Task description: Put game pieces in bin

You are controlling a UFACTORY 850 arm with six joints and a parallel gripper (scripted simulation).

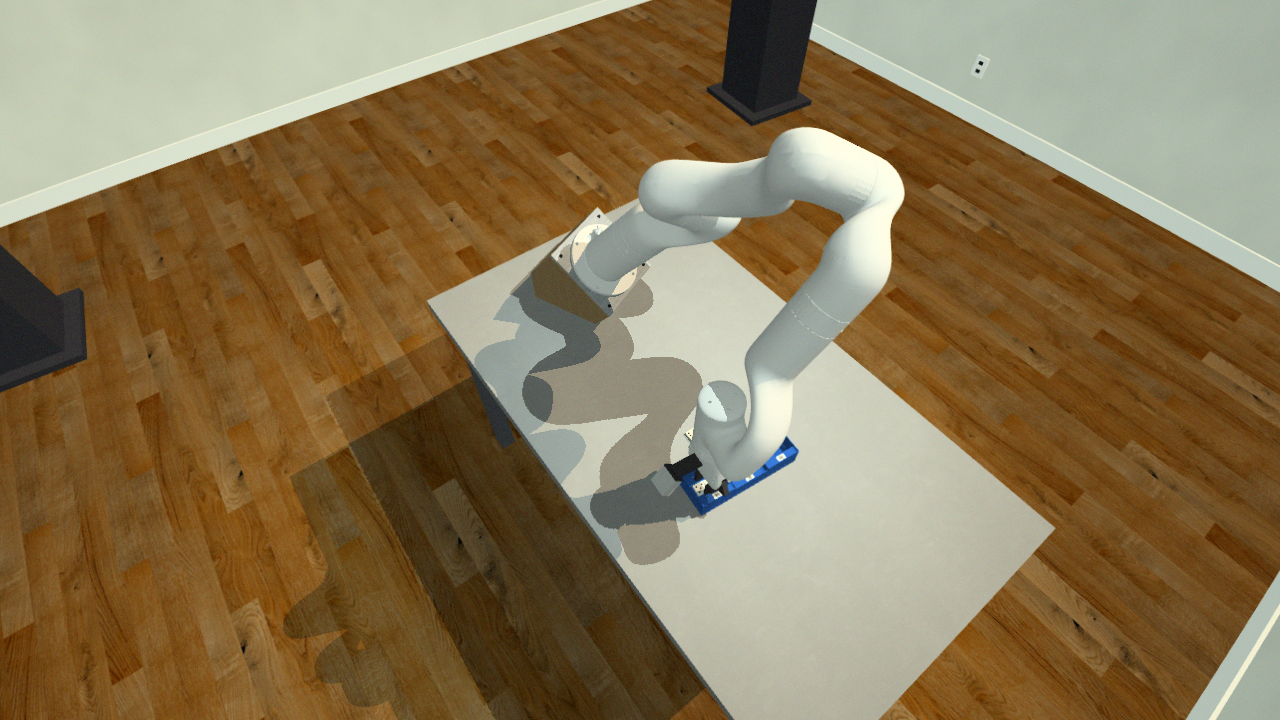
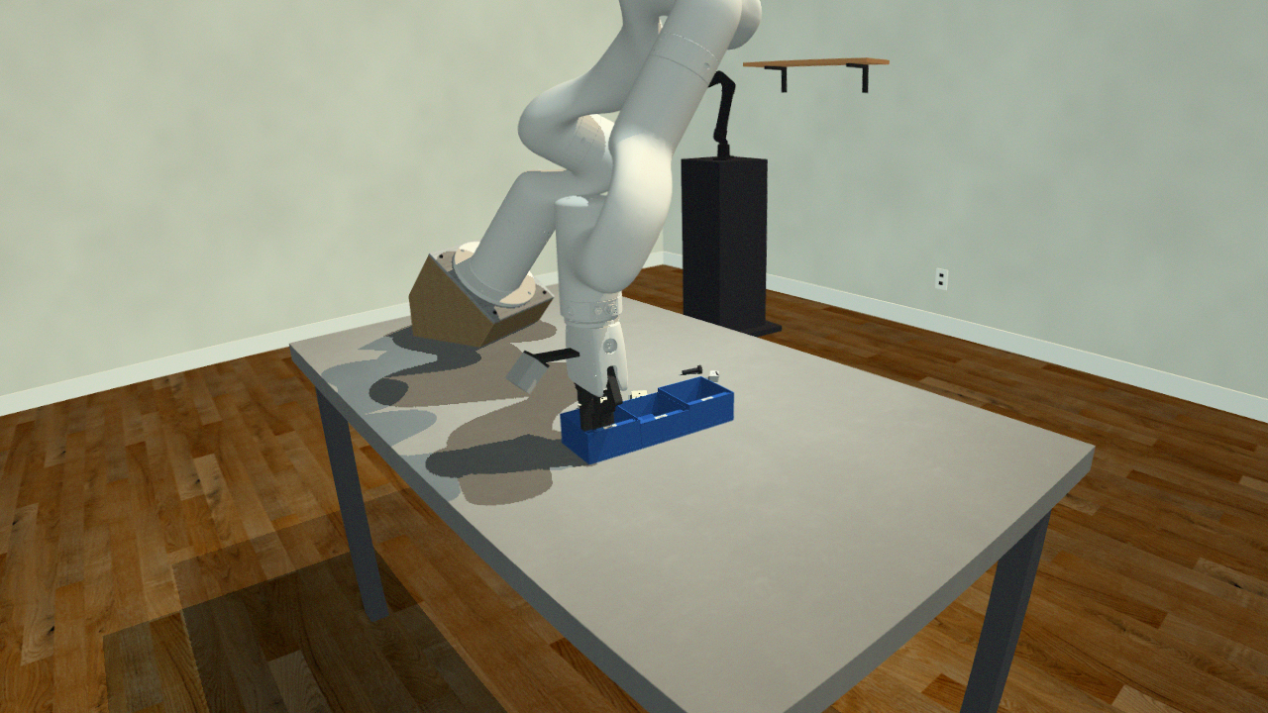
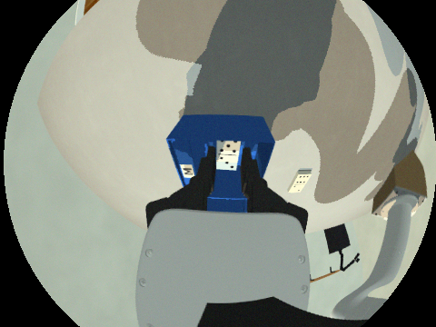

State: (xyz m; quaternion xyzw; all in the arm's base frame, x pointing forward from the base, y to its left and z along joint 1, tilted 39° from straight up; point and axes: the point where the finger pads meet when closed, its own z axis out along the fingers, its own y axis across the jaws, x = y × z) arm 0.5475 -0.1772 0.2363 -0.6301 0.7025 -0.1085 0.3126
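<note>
Right now the white domino is 30 mm below my hand. The rest, counted from my hand: blue three-part bin: 80 mm to the left, 10 mm below, 10 mm ahead; white part: 290 mm to the left, 100 mm behind, 30 mm below; black bolt: 280 mm to the left, 140 mm behind, 30 mm below.
</note>
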